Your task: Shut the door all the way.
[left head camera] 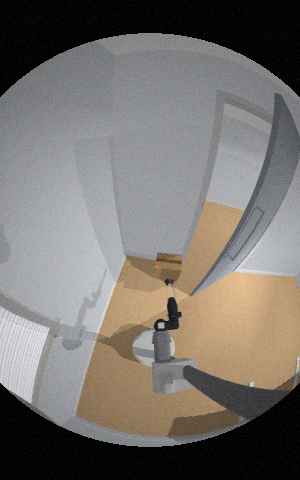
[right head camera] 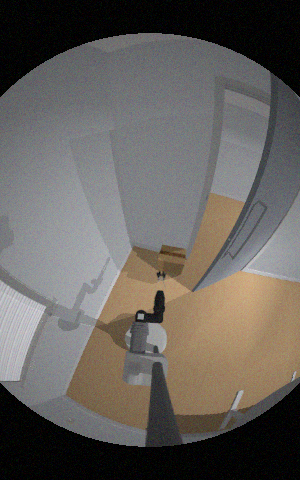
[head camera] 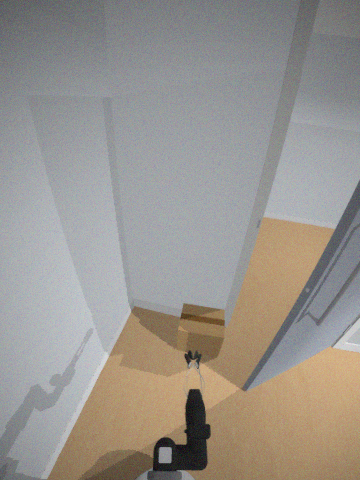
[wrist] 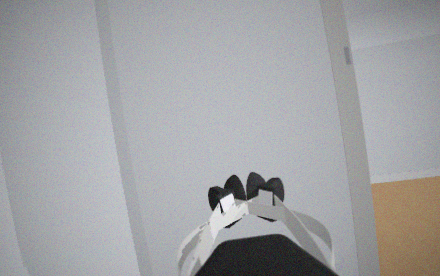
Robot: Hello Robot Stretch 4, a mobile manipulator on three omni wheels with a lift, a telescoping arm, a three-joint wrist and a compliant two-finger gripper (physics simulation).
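Places are measured from the robot's base along level axes (x back, y right, z up), in metres.
Pixels of known places: gripper, fingertip midpoint: (left head camera: 168, 278) (right head camera: 161, 270) (head camera: 192, 350) (wrist: 245, 189); robot's base, link origin: (left head camera: 152, 346) (right head camera: 146, 338).
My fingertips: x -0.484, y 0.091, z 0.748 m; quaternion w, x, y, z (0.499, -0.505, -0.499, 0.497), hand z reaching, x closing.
Ahead of a thing's pixels: the offset from my fingertips to its middle. "pt": to the spot under its first point.
The blue-grey door (head camera: 300, 345) (left head camera: 280, 185) (right head camera: 282, 160) stands open at the right, at an angle to the doorway. Its free lower corner is to the right of my gripper. The light grey door frame (head camera: 280, 135) (left head camera: 212, 165) (right head camera: 214, 150) (wrist: 350, 150) is ahead to the right, with the other room's floor showing through the opening. My gripper (head camera: 193, 356) (left head camera: 169, 282) (right head camera: 161, 275) (wrist: 245, 189) is shut and empty, with its tips together. It is left of the door, apart from it. The wrist view faces the wall and frame; the door does not show there.
A brown box @(dx -0.482, dy +0.138, dz -0.636 m) (head camera: 202, 331) (left head camera: 168, 259) (right head camera: 172, 254) sits on the floor against the far wall, left of the doorway and beyond my gripper. A pale wall (head camera: 35, 280) runs along the left side, bearing the arm's shadow. White slats @(pt dx +0.599, dy -0.764, dz +0.268 m) (left head camera: 17, 350) (right head camera: 17, 330) show at the lower left.
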